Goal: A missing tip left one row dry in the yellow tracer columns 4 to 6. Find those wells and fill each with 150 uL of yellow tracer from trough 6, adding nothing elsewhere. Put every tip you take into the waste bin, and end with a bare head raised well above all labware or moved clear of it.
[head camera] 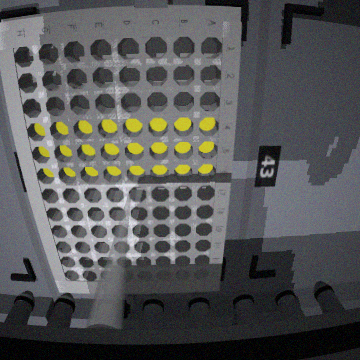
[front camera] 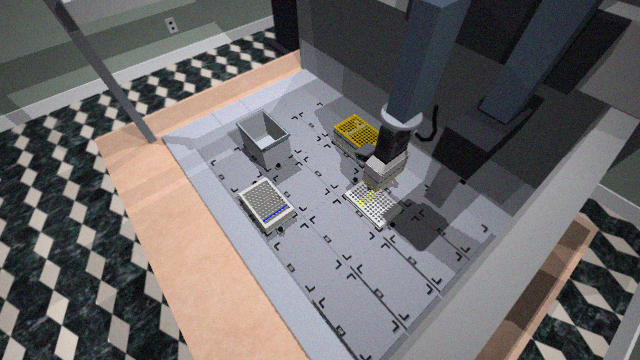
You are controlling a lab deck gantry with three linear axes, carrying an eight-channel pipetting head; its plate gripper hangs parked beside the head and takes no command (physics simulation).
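The white well plate (front camera: pixel 377 212) (head camera: pixel 231 75) lies under my pipetting head (front camera: pixel 385 170). In the head view, columns 4 to 6 show yellow in every row from A to H, row D included; the wells of the other columns look grey. One translucent tip (head camera: pixel 107 300) hangs from my head with no yellow visible in it; its lower end is hard to make out against the plate. The other nozzles in view look bare. The grey waste bin (front camera: pixel 280 150) is open at the top. The trough reservoir (front camera: pixel 265 200) shows a blue strip; no yellow trough can be made out. My parked plate gripper is not clear.
The yellow tip rack (front camera: pixel 355 131) stands behind the plate, partly hidden by my head; some of its positions look lighter. The bin and the reservoir stand on the left side of the deck. A label reading 43 (head camera: pixel 267 166) is beside the plate.
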